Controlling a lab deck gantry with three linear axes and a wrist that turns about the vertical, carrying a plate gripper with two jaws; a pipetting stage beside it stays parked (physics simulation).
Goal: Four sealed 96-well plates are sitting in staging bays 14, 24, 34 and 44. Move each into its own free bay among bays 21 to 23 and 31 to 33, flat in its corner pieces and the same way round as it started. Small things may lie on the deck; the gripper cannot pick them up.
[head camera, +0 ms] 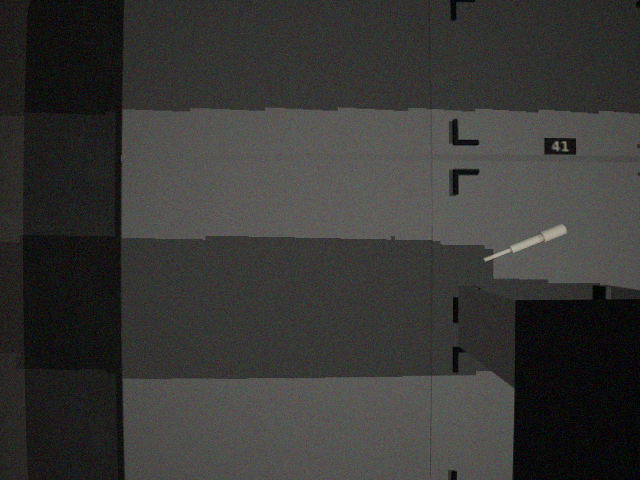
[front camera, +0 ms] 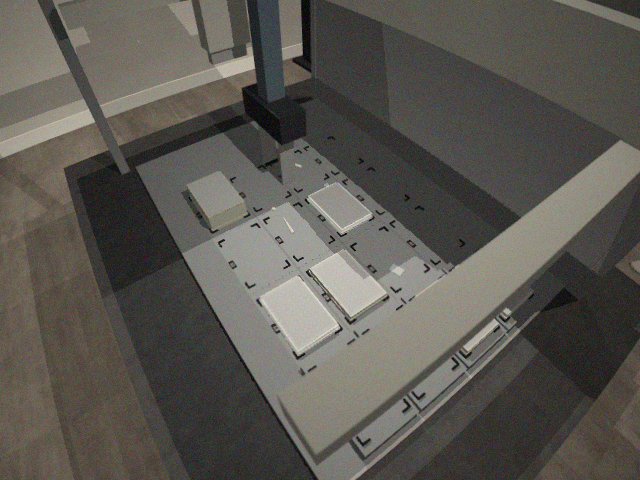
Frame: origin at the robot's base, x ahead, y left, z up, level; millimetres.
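Seen in the pictures: gripper, between the fingertips: point(front camera: 279, 171); robot's base, origin of its link: point(front camera: 190, 198).
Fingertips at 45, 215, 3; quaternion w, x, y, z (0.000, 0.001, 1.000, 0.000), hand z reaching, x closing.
Offsets run from my fingertips to a thing's top centre, as dx, dy, dz. "pt": to the spot under its first point.
My gripper point(front camera: 273, 172) hangs low over the back of the deck by bays 21 and 31, its jaws apart and no plate between them. Its black body covers the lower right of the head view. One white-topped plate @[+347, -65, +11] point(front camera: 347, 283) lies in what looks like bay 23. Another plate @[+183, +42, +11] point(front camera: 339, 206) lies in bay 32. A third plate @[+347, -172, +11] point(front camera: 299, 315) lies left of bay 23, apparently in bay 13. In the front staging strip a plate @[+511, +42, +26] point(front camera: 480, 335) shows as a sliver, apparently in bay 34. The two staging bays left of it show no plate. Bay 44 is mostly hidden by the beam.
A tan box @[+19, -172, +39] point(front camera: 217, 198) stands at the back left. A small pointed stick @[-6, +43, +5] point(head camera: 527, 242) point(front camera: 297, 165) lies in bay 31, and another stick @[+162, -76, +5] point(front camera: 287, 224) in bay 22. A small pale square @[pt +377, +35, -2] point(front camera: 397, 269) lies in bay 33. A broad beam point(front camera: 439, 315) crosses the front.
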